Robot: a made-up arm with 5 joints.
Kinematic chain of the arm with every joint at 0, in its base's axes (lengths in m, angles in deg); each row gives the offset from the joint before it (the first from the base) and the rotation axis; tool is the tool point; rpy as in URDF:
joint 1: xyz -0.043 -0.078 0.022 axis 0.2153 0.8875 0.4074
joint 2: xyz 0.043 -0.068 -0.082 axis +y
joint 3: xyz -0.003 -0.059 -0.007 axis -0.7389 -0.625 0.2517
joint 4: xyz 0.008 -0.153 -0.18 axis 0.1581 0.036 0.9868
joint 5: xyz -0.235 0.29 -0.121 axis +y
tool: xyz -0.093 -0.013 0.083 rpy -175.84 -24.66 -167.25
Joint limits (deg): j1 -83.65..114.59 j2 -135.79..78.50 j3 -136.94..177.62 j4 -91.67..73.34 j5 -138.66..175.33
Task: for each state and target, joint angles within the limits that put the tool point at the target. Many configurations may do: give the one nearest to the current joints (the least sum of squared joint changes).
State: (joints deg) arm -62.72 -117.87 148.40 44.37 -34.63
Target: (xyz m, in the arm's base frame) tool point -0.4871 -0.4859 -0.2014
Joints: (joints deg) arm -51.06 -71.11 154.53 47.82 -57.76
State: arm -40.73 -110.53 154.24 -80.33 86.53
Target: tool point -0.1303 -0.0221 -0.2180
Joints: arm -79.53 -135.79 148.47 -52.18 114.58
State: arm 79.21 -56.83 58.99 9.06 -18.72
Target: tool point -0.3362 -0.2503 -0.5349
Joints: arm 86.05 -66.52 46.89 14.79 -39.71
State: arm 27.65 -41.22 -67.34 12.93 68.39
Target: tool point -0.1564 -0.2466 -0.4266
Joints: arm -0.23 -60.07 -38.46 53.83 61.98
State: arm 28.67 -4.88 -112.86 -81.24 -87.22
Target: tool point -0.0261 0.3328 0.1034
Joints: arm 40.12 -17.32 -130.13 -86.21 -96.37
